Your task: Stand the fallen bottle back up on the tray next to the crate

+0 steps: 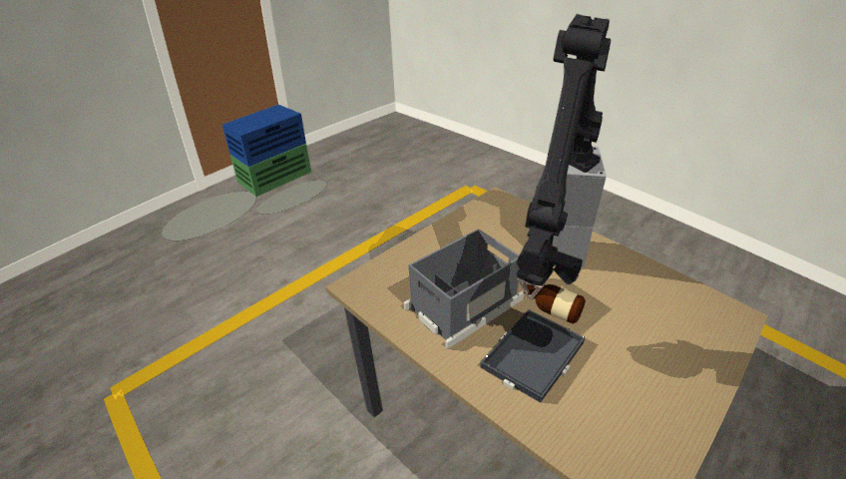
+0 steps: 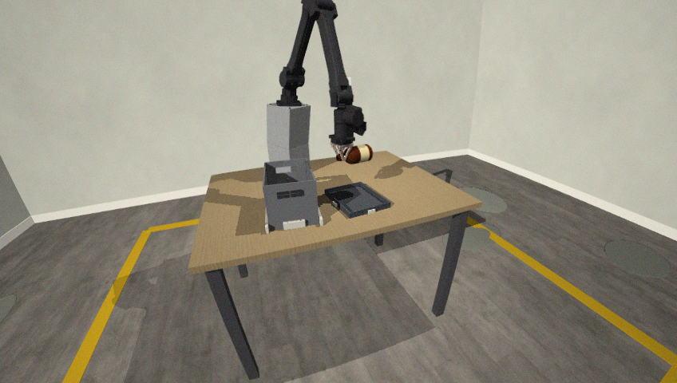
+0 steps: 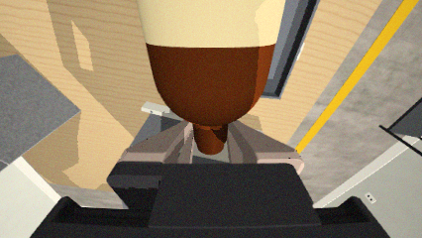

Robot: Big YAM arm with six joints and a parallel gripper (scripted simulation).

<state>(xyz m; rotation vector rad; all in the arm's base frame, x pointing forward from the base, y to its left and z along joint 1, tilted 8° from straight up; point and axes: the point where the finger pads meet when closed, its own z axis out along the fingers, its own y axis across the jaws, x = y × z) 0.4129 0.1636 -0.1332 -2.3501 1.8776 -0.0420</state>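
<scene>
The brown bottle lies 1 cm behind my hand and 5 cm to the left of it. The rest, counted from my hand: dark tray: 2 cm ahead, 5 cm to the left, 18 cm below; then grey crate: 1 cm ahead, 23 cm to the right, 11 cm below.
</scene>
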